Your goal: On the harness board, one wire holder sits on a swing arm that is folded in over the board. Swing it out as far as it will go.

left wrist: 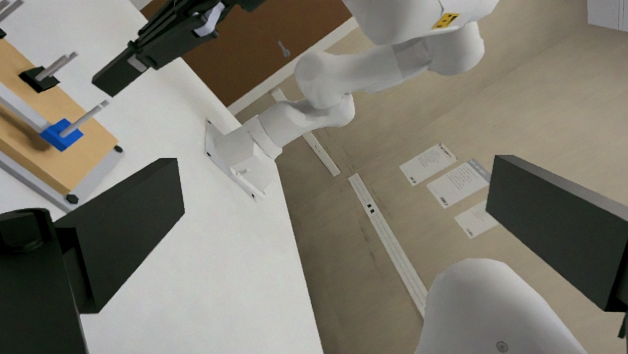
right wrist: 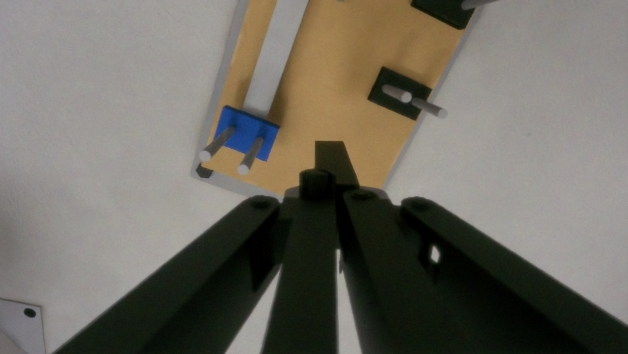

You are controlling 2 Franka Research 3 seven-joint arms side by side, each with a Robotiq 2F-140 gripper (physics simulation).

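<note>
The tan harness board point(left wrist: 95, 142) point(right wrist: 340, 100) has a grey rim. A blue wire holder point(left wrist: 61, 135) point(right wrist: 245, 131) with two grey pegs sits at the end of the flat grey swing arm point(left wrist: 22, 108) point(right wrist: 275, 65). The swing arm lies in over the board, along one long side; its pivot does not show. My right gripper point(left wrist: 102, 87) point(right wrist: 328, 163) is shut and empty. In the right wrist view its tips are over the board's end, to the right of the blue holder and apart from it. My left gripper point(left wrist: 334, 184) is open and empty, away from the board.
A black wire holder point(left wrist: 39, 80) point(right wrist: 382, 82) stands along the board's other long side, with a second black holder point(right wrist: 440, 12) beyond it. Dark bolts mark the board's corners. A white arm base point(left wrist: 245, 152) stands at the edge of the white table point(left wrist: 225, 260).
</note>
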